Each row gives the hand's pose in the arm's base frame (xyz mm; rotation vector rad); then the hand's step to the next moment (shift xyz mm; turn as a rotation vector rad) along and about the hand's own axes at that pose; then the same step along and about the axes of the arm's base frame.
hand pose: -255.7 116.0 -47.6 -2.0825 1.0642 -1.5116
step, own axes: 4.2 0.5 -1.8 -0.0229 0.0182 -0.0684
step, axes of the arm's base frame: -1.2 -3.2 3.1 -0.0729 0.0147 -0.0020
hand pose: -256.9 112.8 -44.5 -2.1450 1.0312 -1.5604
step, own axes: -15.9 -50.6 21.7 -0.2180 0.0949 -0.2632
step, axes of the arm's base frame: 36.3 42.8 11.6 -0.3099 0.1294 -0.1140
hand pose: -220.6 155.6 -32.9 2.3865 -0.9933 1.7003
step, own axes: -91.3 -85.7 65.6 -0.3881 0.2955 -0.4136
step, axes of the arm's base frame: 81.9 85.2 -77.6 -0.5720 0.1087 -0.2647
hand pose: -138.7 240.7 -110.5 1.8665 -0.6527 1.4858
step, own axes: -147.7 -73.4 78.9 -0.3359 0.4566 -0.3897
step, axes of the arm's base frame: 70.1 -13.2 -168.3 -0.6617 -0.0148 -0.1876
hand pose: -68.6 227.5 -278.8 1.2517 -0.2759 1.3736
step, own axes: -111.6 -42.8 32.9 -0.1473 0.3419 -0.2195
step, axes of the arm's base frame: 20.8 -77.2 -94.7 -0.4310 -0.0078 -0.0312
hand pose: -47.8 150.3 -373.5 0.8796 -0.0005 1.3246
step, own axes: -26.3 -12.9 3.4 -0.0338 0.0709 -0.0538
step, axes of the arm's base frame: 4.6 -23.5 -17.2 -0.0942 0.0003 -0.0137
